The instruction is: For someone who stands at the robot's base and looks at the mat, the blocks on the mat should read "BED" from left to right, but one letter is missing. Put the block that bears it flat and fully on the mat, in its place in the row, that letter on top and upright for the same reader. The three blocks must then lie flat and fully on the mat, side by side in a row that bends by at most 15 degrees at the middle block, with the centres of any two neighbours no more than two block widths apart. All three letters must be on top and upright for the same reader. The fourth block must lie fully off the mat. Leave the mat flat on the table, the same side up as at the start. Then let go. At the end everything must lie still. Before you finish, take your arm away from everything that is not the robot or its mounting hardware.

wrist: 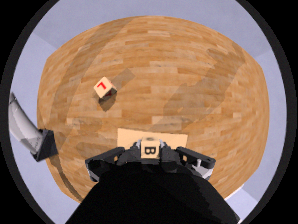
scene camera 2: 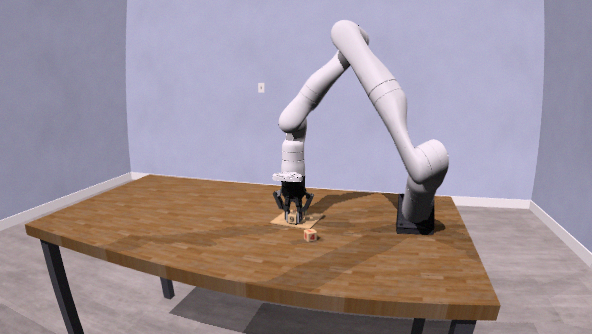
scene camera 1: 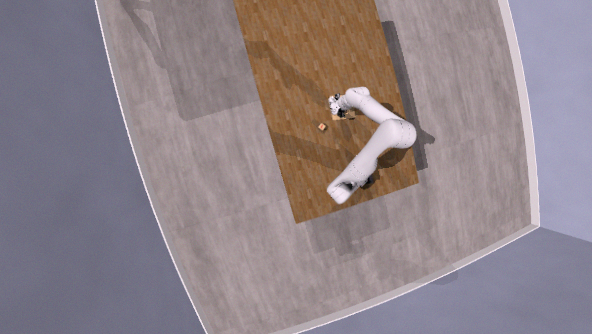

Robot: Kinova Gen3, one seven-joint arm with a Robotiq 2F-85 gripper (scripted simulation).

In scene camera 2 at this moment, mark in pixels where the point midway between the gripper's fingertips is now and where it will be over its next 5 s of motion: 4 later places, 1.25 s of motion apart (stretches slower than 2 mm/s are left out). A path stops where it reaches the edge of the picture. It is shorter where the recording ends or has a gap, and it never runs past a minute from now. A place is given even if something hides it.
The gripper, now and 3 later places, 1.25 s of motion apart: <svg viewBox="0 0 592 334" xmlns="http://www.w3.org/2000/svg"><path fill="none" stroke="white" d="M293 222L293 220L293 194L293 169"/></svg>
